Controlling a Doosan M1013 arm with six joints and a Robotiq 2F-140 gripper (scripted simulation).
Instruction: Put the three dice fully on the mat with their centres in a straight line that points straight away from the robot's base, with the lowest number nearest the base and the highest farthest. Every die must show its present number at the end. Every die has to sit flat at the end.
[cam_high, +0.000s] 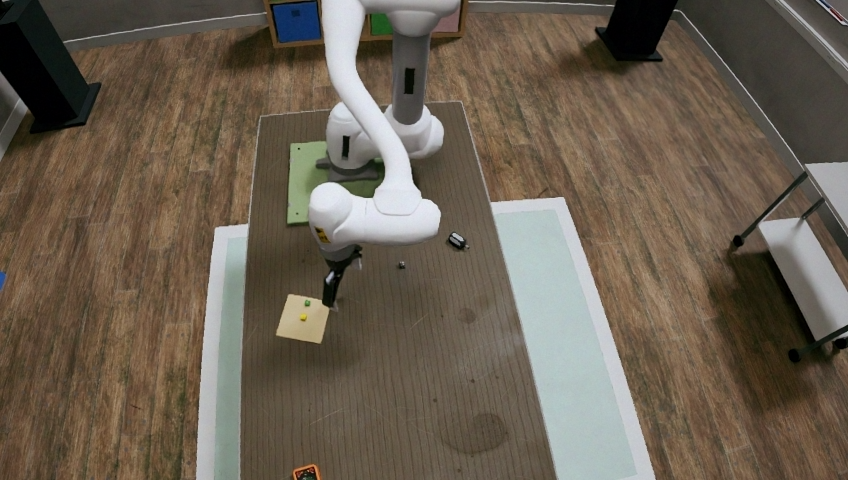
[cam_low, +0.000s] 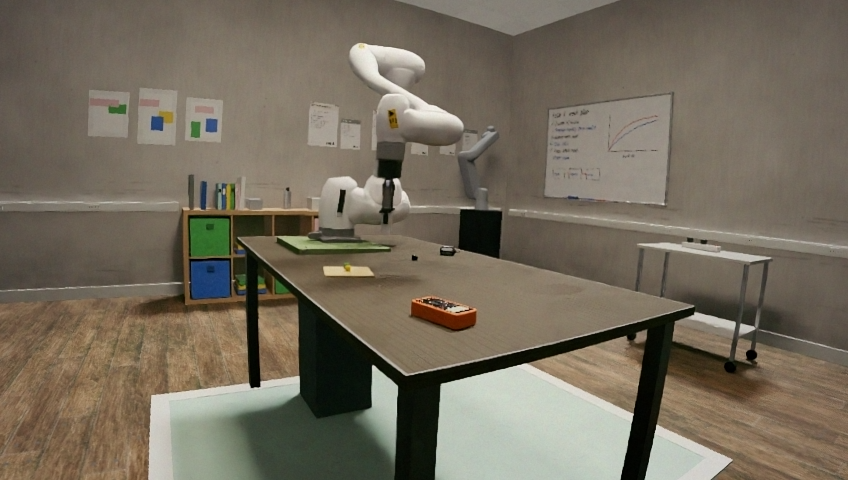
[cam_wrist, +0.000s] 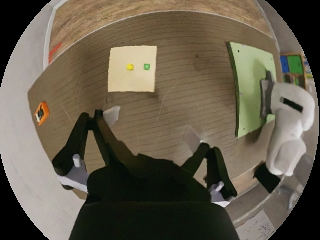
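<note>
Now: hand 18 cm to the right of the small dark die, 12 cm above it and 11 cm past it. The rest, counted from my hand: yellow die: 14 cm to the right, 11 cm below, 3 cm ahead; mat: 14 cm to the right, 12 cm below, 3 cm ahead; green die: 13 cm to the right, 11 cm below, 2 cm behind.
</note>
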